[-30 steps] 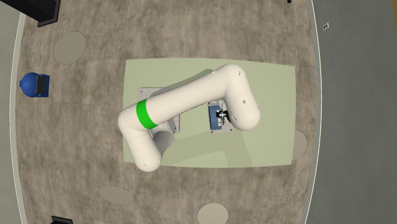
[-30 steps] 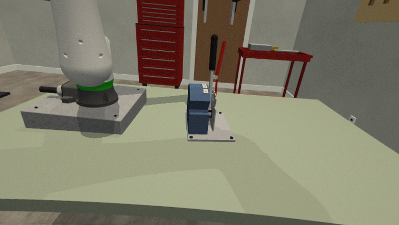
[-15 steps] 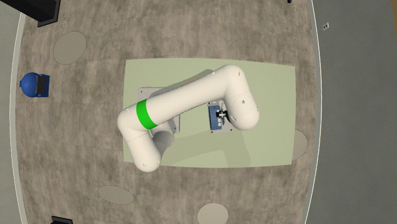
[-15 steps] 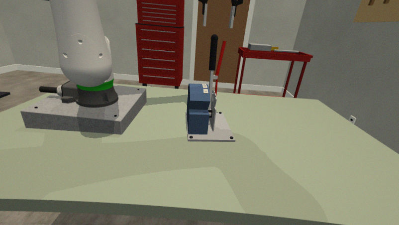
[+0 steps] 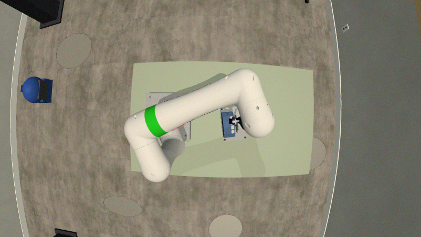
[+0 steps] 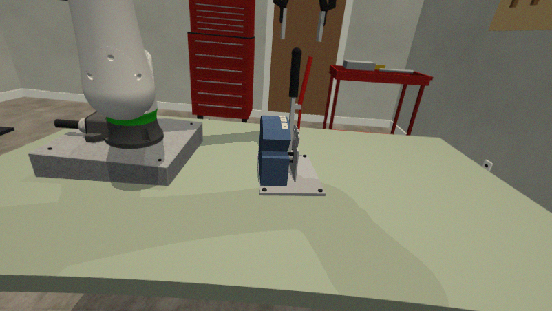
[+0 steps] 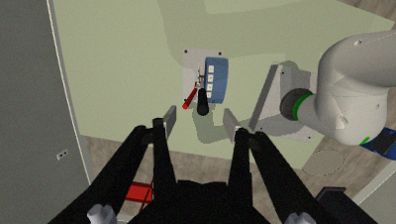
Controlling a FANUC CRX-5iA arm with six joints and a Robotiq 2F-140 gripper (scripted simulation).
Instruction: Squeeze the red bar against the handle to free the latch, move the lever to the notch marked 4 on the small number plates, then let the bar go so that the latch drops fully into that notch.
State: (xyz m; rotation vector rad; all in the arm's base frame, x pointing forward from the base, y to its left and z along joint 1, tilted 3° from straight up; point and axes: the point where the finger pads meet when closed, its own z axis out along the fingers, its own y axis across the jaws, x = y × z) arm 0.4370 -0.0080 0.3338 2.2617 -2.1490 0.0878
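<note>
My gripper is now 190 mm above the red bar, 20 mm short of it and 10 mm to the left of it.
</note>
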